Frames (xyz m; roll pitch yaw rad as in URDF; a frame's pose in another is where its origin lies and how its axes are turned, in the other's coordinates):
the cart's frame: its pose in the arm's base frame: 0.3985 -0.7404 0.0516 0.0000 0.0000 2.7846
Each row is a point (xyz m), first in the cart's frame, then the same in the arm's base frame.
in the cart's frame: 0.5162 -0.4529 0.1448
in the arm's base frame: 0.0731 -0.1357 0.1964
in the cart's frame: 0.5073 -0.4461 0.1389
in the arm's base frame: 0.0791 -0.1451 0.1905
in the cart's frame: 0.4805 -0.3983 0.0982
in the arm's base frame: 0.0875 -0.1993 0.1498
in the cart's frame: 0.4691 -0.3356 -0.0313
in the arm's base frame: 0.0763 -0.2620 0.0203
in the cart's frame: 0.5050 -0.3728 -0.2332
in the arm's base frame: 0.0556 -0.2146 -0.1816
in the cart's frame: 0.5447 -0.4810 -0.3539
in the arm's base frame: 0.0562 -0.0994 -0.3023
